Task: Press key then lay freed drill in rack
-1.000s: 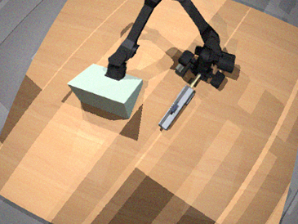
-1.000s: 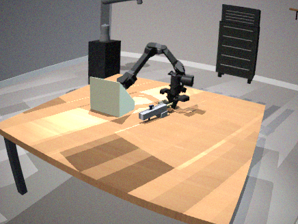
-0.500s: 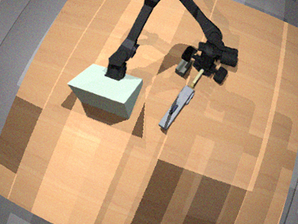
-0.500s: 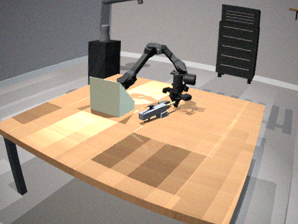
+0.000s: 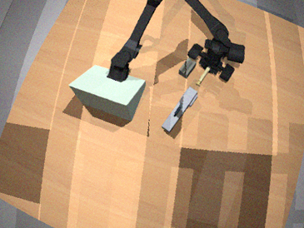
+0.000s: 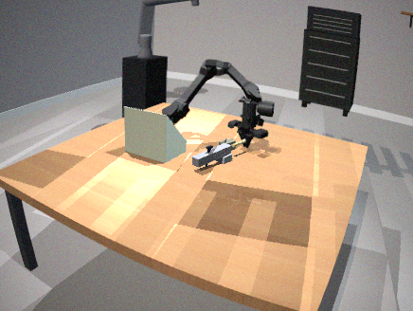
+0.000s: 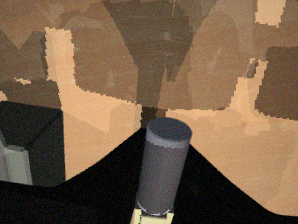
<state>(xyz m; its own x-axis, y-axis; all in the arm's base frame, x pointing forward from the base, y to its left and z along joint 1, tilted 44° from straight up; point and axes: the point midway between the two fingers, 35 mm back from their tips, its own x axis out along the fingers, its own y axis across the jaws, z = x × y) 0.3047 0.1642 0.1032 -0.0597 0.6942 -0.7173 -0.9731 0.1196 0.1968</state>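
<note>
My gripper tip is 8 cm past the grey rack and 2 cm to the left of it. Also, from my gripper tip: drill 1 cm behind, 4 cm to the right, 3 cm above; then dark blue key 5 cm behind, 23 cm to the right, 3 cm above.
</note>
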